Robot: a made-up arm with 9 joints. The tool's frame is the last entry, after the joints. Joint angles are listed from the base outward. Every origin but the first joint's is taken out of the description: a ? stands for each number. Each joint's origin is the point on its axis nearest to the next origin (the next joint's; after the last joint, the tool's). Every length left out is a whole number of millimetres.
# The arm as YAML. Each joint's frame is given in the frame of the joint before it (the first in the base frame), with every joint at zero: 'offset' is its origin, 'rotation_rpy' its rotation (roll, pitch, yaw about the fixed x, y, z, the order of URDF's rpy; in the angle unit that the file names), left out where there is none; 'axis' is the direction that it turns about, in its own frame. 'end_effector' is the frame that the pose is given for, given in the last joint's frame.
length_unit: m
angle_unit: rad
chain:
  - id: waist
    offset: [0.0, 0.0, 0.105]
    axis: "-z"
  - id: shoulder
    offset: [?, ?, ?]
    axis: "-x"
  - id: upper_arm
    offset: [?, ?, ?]
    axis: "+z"
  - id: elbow
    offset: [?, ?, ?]
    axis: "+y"
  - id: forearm
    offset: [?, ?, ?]
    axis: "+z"
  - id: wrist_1
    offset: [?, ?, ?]
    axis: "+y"
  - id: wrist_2
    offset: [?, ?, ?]
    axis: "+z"
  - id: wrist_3
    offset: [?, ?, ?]
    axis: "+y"
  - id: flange
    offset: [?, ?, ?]
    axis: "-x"
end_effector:
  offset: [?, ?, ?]
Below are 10 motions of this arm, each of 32 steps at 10 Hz.
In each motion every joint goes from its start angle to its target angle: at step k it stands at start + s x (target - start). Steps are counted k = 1, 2, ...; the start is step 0. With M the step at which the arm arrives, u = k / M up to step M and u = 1 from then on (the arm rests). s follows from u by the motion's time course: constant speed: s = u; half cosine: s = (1 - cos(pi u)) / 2; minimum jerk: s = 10 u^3 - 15 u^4 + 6 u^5.
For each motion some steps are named. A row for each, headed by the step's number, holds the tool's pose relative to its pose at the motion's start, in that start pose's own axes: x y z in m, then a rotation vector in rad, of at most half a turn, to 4 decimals.
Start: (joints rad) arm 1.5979 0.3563 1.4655 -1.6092 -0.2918 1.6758 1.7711 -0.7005 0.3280
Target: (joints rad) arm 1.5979 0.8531 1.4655 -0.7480 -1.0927 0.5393 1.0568 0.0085 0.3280
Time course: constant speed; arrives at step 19
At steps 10, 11, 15, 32:
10: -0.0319 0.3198 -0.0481 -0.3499 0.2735 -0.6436
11: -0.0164 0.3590 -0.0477 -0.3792 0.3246 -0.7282
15: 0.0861 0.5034 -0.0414 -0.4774 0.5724 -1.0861
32: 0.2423 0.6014 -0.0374 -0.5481 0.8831 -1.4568

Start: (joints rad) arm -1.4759 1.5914 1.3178 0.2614 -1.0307 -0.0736 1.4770 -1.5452 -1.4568
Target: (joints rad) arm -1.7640 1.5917 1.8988 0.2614 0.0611 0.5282 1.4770 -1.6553 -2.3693
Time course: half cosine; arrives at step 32
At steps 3, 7, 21, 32:
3: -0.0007 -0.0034 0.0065 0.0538 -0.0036 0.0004
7: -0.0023 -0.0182 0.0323 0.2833 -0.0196 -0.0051
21: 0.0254 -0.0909 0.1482 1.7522 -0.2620 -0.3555
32: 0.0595 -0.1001 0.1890 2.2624 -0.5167 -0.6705

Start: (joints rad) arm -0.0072 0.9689 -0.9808 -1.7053 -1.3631 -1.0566 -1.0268 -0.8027 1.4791
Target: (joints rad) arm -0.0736 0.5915 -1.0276 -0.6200 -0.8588 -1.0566 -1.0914 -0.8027 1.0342
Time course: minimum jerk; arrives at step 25
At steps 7, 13, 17, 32:
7: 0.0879 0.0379 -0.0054 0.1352 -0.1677 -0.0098
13: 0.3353 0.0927 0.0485 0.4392 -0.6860 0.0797
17: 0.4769 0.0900 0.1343 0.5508 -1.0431 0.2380
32: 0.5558 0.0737 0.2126 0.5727 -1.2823 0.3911

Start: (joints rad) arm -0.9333 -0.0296 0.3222 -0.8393 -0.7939 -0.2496 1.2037 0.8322 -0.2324
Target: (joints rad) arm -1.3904 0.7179 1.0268 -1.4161 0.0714 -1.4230 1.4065 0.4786 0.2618
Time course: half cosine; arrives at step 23
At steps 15, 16, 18, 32:
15: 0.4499 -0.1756 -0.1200 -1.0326 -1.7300 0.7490
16: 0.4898 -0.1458 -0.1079 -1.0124 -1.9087 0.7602
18: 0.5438 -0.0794 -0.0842 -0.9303 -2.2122 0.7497
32: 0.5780 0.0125 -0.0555 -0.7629 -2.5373 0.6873

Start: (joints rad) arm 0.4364 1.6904 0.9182 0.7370 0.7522 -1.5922 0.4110 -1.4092 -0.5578
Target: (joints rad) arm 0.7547 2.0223 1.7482 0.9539 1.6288 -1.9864 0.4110 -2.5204 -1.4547
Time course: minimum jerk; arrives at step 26
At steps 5, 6, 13, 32:
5: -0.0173 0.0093 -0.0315 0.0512 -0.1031 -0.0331
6: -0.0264 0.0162 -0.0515 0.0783 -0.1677 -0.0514
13: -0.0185 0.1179 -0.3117 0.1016 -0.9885 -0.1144
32: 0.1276 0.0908 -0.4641 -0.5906 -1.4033 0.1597

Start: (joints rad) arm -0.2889 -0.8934 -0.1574 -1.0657 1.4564 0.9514 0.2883 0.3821 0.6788
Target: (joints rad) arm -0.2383 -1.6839 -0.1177 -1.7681 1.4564 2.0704 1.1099 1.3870 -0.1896
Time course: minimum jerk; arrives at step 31
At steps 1, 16, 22, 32:
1: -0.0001 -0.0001 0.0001 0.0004 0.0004 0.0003
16: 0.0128 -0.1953 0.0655 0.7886 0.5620 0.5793
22: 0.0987 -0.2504 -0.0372 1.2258 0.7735 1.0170
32: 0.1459 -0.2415 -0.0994 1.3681 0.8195 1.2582

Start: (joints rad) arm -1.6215 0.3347 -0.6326 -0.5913 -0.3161 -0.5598 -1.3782 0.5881 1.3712
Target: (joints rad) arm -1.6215 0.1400 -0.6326 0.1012 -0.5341 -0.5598 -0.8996 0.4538 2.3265
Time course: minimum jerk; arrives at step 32
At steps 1, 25, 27, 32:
1: -0.0001 -0.0001 0.0000 -0.0005 0.0001 -0.0001
25: -0.1737 -0.3202 0.0525 -1.7263 0.1506 -0.0349
27: -0.1804 -0.3377 0.0655 -1.8084 0.1528 -0.0256
32: -0.1848 -0.3496 0.0750 -1.8644 0.1538 -0.0186

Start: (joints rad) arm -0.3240 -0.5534 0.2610 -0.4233 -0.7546 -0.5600 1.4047 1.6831 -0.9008
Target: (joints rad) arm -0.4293 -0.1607 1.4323 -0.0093 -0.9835 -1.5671 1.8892 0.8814 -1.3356
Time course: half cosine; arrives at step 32
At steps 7, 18, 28, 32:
7: -0.0096 -0.0241 -0.0414 -0.1207 -0.1312 0.0778
18: 0.0258 -0.2137 -0.1071 -0.6986 -0.5277 0.5728
28: 0.1086 -0.3300 0.0026 -1.1922 -0.6239 1.0466
32: 0.1181 -0.3352 0.0200 -1.2460 -0.6240 1.0971

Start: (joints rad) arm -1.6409 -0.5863 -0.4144 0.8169 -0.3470 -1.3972 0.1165 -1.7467 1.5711
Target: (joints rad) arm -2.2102 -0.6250 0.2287 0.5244 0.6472 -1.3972 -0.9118 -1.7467 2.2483
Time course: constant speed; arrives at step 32
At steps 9, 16, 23, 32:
9: -0.1226 0.0383 0.0824 -0.2376 0.4411 0.0131
16: -0.1885 0.0215 0.2024 -0.3963 0.7638 0.2236
23: -0.2008 -0.0528 0.3448 -0.5032 0.9964 0.5908
32: -0.1125 -0.2314 0.4865 -0.5194 1.0704 1.2179

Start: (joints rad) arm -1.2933 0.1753 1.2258 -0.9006 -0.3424 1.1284 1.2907 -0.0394 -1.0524
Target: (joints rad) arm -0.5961 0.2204 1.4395 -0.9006 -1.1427 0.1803 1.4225 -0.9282 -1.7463
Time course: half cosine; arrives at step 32
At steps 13, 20, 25, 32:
13: -0.0177 -0.1863 -0.1236 -0.0917 -0.4684 0.5306
20: 0.0415 -0.3243 -0.1369 -0.3700 -0.7214 0.9848
25: 0.0609 -0.3709 -0.0981 -0.6134 -0.7716 1.1727
32: 0.0579 -0.3852 -0.0683 -0.7740 -0.7696 1.2417

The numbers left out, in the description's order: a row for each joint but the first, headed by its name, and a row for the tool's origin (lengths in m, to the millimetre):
shoulder: -0.033 0.137 0.0
upper_arm: 0.0 0.136 0.102
elbow: 0.064 0.028 0.0
forearm: -0.106 0.0 -0.153
wrist_1: 0.004 -0.21 0.0
wrist_2: -0.118 0.0 -0.057
wrist_3: 0.089 -0.14 0.0
flange: -0.311 0.0 -0.009
tool: 0.0 0.072 0.031

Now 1 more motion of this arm.
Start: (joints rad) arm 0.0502 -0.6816 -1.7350 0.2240 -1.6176 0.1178 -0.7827 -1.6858 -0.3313
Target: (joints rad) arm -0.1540 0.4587 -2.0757 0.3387 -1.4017 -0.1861 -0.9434 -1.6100 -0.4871
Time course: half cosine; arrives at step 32
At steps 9, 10, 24, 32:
9: -0.0845 0.0944 0.0326 0.0143 0.0729 -0.1803
10: -0.0998 0.1161 0.0411 0.0178 0.0898 -0.2185
24: -0.1897 0.4779 0.2406 0.0945 0.4234 -0.7916
32: -0.1684 0.5504 0.2996 0.1187 0.5179 -0.9126

